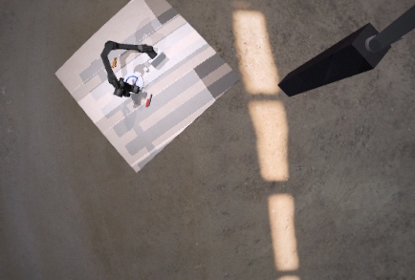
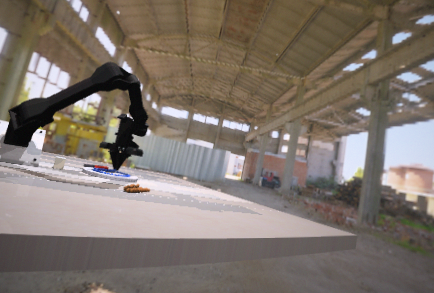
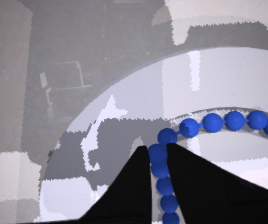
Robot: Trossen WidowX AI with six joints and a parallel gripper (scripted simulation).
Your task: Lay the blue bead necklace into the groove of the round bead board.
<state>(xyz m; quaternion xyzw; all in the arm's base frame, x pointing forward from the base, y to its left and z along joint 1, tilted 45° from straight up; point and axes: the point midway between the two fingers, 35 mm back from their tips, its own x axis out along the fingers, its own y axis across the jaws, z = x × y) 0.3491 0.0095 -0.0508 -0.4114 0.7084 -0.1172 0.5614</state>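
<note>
The round white bead board lies 3 cm behind my gripper tip, 5 cm to the right of it and 1 cm below it. The rest, counted from my gripper tip: small white block 21 cm behind, 4 cm to the right; red pen-like object 2 cm behind, 18 cm to the left, 2 cm below.
</note>
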